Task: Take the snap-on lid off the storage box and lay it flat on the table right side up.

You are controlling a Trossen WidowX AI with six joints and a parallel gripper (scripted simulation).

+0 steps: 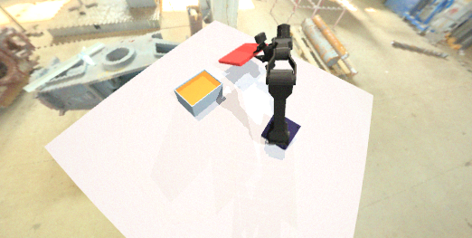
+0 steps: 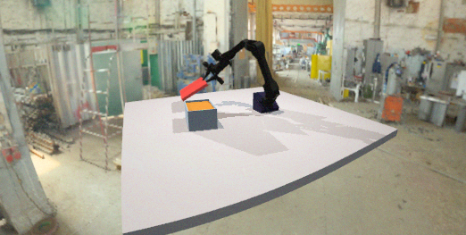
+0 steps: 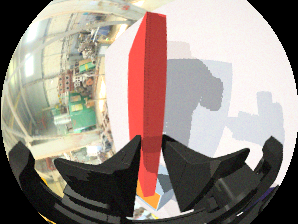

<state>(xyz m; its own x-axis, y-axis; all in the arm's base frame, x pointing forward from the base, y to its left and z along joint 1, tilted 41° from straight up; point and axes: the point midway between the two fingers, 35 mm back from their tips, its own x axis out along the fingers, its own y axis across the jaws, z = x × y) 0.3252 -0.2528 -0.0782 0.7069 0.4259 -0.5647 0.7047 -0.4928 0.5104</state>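
Now: gripper tip 70 mm short of the lid, 40 mm above it and 10 mm to the left of it. The rest, counted from my gripper tip: storage box 320 mm to the left, 110 mm below, 100 mm ahead.
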